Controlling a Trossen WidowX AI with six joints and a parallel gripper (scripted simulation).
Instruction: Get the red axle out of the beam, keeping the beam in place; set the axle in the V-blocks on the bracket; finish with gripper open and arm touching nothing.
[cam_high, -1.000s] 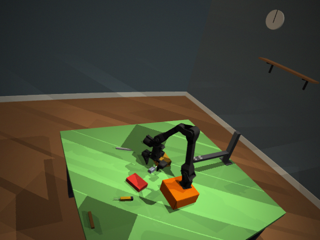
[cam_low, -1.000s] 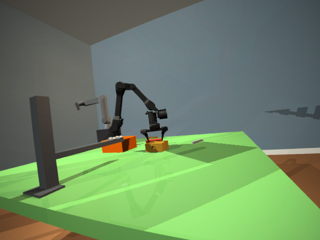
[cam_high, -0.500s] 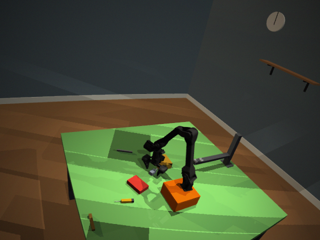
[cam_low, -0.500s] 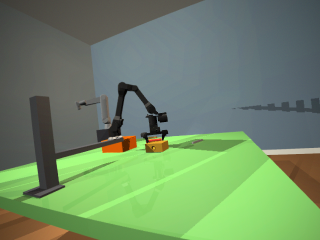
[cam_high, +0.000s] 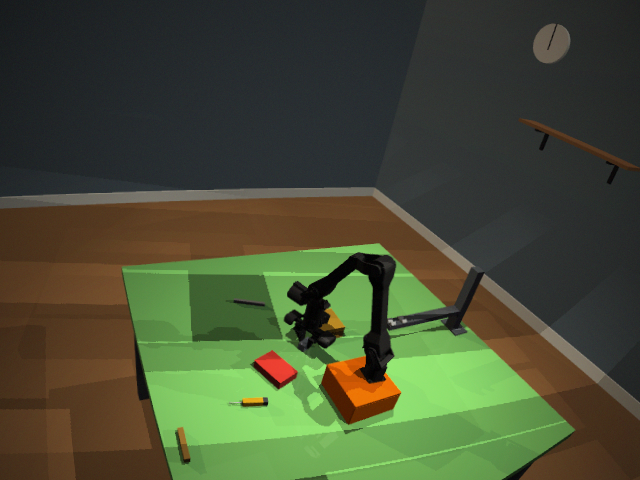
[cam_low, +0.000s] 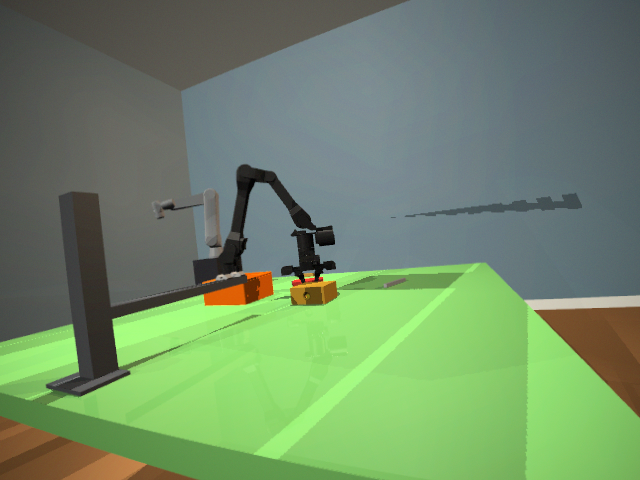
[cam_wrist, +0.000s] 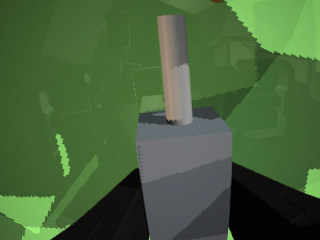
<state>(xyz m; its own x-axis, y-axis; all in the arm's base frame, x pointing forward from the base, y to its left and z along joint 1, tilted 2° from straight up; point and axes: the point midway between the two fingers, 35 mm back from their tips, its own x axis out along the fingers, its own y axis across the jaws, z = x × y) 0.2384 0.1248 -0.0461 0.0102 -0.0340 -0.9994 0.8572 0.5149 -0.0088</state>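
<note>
The orange-yellow beam lies 8 cm ahead of my gripper tip, 11 cm to the right of it and 2 cm above it. Round my gripper tip: grey block: 1 cm ahead, 2 cm to the right, 1 cm above; red block: 9 cm behind, 14 cm to the left, 1 cm above; grey rod: 26 cm ahead, 13 cm to the left.
</note>
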